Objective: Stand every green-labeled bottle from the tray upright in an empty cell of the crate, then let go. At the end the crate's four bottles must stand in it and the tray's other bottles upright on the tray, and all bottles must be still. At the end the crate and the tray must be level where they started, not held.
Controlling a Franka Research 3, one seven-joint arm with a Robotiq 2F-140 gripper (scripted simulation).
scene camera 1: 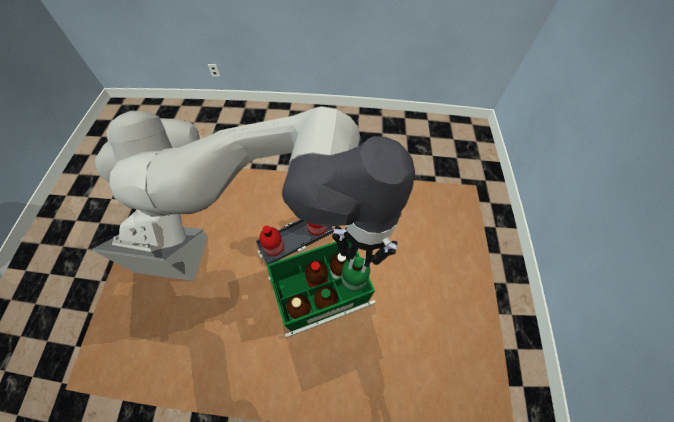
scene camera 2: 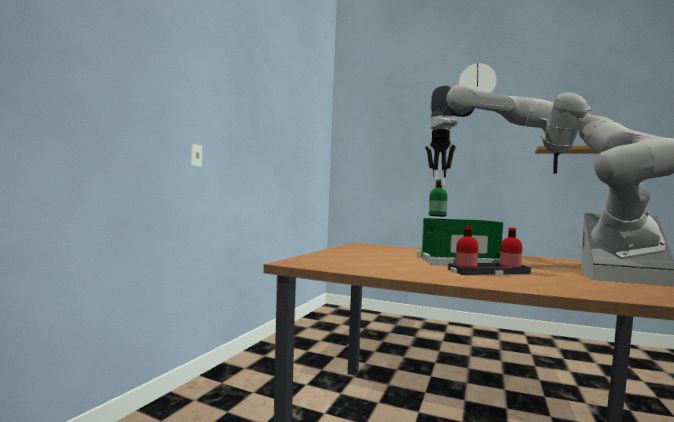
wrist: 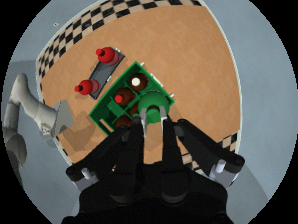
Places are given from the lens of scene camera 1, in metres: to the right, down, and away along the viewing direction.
green bottle (scene camera 1: 353, 280): 0.04, 0.17, 0.73
dark tray (scene camera 1: 295, 235): -0.16, 0.09, 1.09
green crate (scene camera 1: 287, 272): -0.17, 0.20, 0.96
The marked spots on the green bottle and the dark tray are 0.42 m apart.
